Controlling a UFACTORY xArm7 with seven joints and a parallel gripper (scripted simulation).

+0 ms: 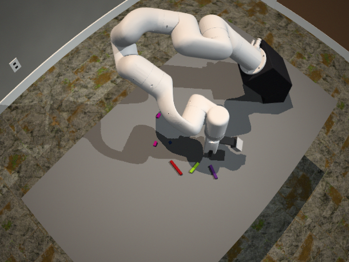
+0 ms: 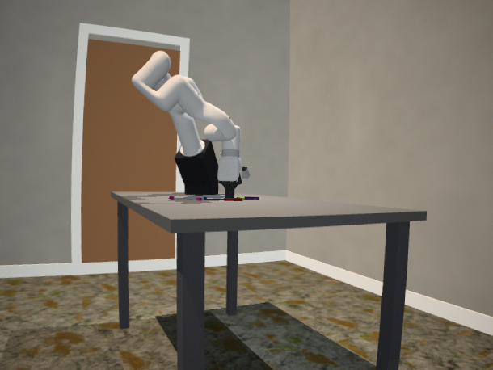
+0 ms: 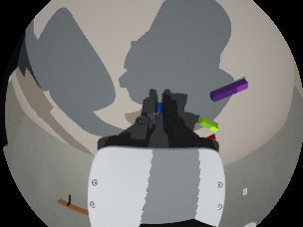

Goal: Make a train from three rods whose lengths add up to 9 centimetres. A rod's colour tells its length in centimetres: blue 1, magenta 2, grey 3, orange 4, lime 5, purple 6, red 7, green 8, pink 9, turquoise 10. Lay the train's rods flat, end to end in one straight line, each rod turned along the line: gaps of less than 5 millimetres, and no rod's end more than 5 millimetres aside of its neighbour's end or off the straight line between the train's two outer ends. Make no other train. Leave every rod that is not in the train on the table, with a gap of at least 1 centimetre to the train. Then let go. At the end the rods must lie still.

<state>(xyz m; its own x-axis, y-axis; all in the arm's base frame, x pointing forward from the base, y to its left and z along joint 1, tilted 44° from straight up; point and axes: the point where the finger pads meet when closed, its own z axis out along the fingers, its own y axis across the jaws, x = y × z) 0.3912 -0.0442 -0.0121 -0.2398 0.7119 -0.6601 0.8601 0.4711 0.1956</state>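
The blue rod is 16 cm to the right of my hand, 4 cm ahead of it and 2 cm below it. Also, from my hand: lime rod 10 cm ahead, 2 cm to the right, 2 cm below; purple rod 8 cm ahead, 5 cm to the left, 2 cm below; red rod 13 cm ahead, 9 cm to the right, 2 cm below.
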